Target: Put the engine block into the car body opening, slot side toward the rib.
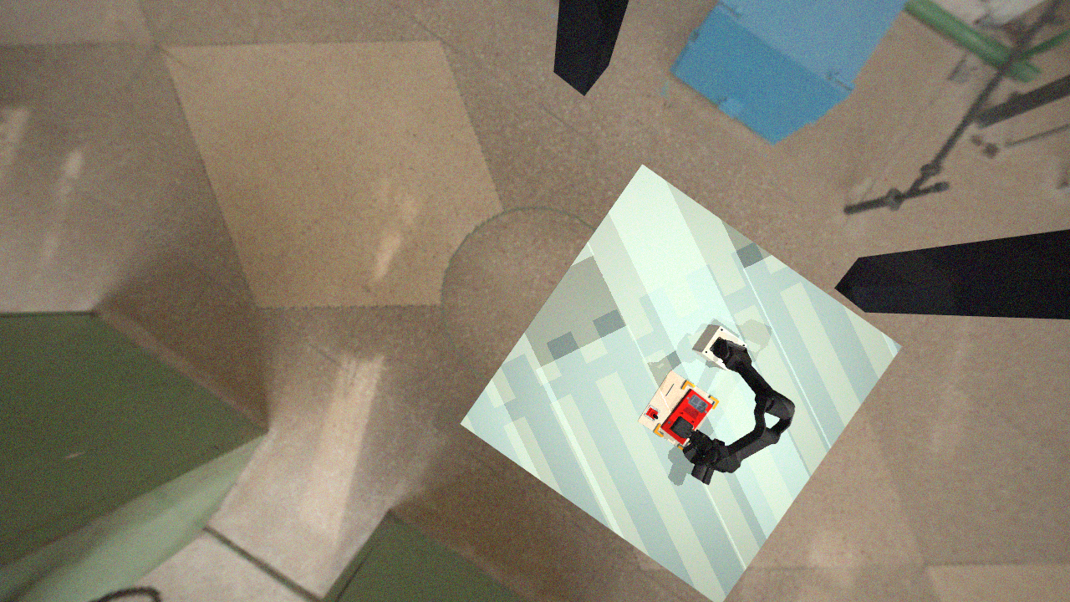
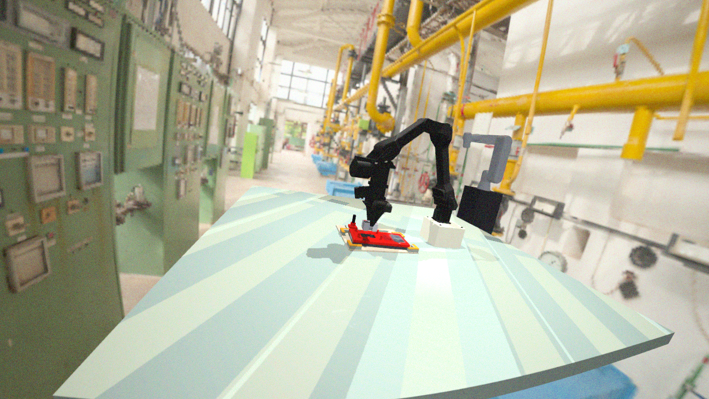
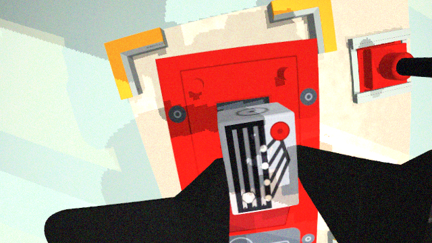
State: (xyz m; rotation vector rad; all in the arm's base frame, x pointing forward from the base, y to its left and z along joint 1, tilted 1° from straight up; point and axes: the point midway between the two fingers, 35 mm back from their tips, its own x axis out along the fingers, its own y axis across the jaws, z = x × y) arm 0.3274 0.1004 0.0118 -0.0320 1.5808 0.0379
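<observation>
The engine block lies 1 cm below my gripper tip.
</observation>
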